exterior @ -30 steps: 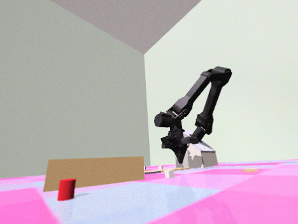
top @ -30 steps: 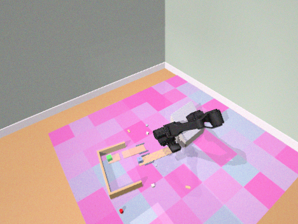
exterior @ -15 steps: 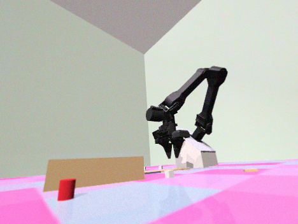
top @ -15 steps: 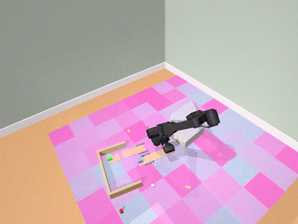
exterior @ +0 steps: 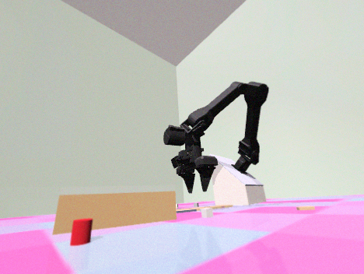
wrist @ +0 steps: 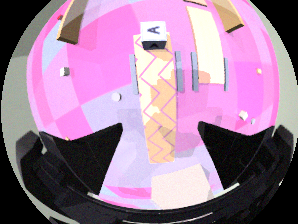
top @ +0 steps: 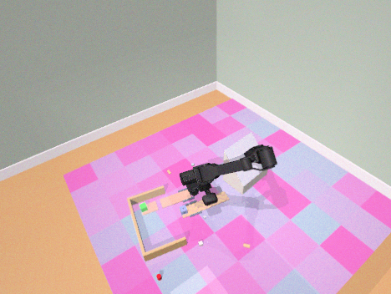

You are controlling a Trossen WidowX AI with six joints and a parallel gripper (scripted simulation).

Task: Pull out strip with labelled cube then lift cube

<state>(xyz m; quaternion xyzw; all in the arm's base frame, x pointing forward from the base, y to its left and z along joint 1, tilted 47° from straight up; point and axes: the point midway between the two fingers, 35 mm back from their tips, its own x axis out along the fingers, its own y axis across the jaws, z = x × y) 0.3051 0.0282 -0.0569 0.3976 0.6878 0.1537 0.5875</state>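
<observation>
Right now the labelled cube is 11 cm ahead of my gripper tip, 4 cm to the right of it and 3 cm below it.
</observation>
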